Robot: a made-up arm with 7 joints. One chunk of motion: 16 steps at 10 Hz.
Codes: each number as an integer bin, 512 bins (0 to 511) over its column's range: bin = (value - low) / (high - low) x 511, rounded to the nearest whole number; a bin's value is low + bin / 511 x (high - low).
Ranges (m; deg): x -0.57..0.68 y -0.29..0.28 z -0.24..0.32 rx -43..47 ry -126..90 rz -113..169
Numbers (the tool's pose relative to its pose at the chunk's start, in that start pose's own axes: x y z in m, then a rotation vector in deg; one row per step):
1: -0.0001 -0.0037 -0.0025 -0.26 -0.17 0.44
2: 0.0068 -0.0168 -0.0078 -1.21 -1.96 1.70
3: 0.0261 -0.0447 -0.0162 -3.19 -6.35 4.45
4: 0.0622 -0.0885 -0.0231 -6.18 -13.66 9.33
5: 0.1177 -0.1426 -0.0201 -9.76 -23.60 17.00
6: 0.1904 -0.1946 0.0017 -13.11 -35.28 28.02
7: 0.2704 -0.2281 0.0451 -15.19 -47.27 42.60
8: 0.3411 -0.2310 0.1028 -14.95 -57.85 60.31
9: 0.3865 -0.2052 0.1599 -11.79 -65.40 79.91
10: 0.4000 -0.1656 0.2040 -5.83 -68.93 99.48
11: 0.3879 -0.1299 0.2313 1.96 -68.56 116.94
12: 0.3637 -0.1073 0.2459 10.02 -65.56 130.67
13: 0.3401 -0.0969 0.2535 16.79 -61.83 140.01
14: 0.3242 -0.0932 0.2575 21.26 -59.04 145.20
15: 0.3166 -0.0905 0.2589 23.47 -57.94 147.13
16: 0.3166 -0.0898 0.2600 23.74 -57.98 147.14
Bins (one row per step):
1: 233 257 217 243 298 206
2: 236 245 212 237 293 208
3: 244 220 204 226 283 213
4: 258 181 198 209 266 222
5: 281 132 201 189 242 236
6: 311 86 221 170 215 256
7: 344 55 260 158 186 282
8: 372 53 313 159 161 314
9: 391 76 365 177 143 350
10: 397 112 405 211 135 385
11: 392 144 430 255 136 417
12: 382 164 443 301 143 442
13: 372 173 450 339 152 458
14: 366 176 454 365 158 468
15: 362 179 455 377 161 471
16: 362 179 456 379 161 471

